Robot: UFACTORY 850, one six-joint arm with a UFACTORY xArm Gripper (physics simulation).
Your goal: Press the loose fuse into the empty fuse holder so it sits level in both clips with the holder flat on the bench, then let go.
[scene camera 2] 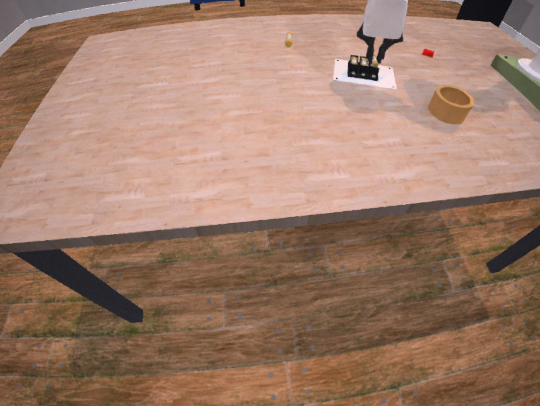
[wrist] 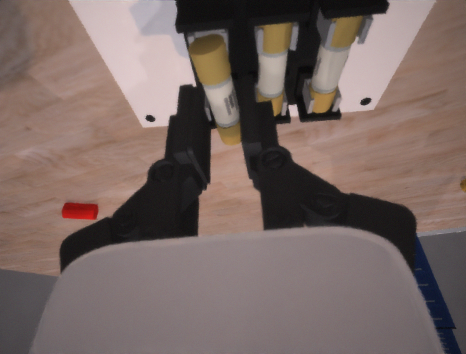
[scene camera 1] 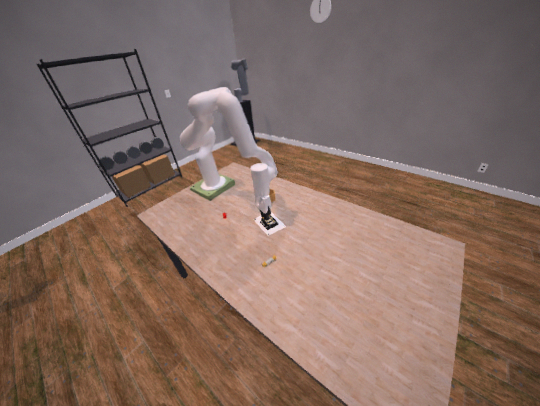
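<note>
A black three-way fuse holder (scene camera 1: 270, 223) (scene camera 2: 357, 71) (wrist: 243, 50) stands on a white plate (scene camera 2: 386, 80) (wrist: 155, 90) on the bench. In the wrist view, a yellow-capped fuse (wrist: 218, 95) lies skewed over the leftmost way, its near end jutting past the holder. Two other fuses (wrist: 272, 70) (wrist: 330, 67) sit in the middle and right ways. My gripper (scene camera 1: 266, 214) (scene camera 2: 375, 60) (wrist: 222, 102) is partly open, a finger on each side of the skewed fuse, holding nothing. Its right finger hides part of the near clips. Another fuse (scene camera 1: 269, 261) (scene camera 2: 289, 39) lies on the bench away from the holder.
A small red cylinder (scene camera 1: 224, 215) (scene camera 2: 428, 53) (wrist: 80, 211) lies on the bench. An orange-brown bowl (scene camera 1: 272, 195) (scene camera 2: 450, 106) stands near the plate. The green arm base (scene camera 1: 212, 189) is at the back of the bench in scene camera 1.
</note>
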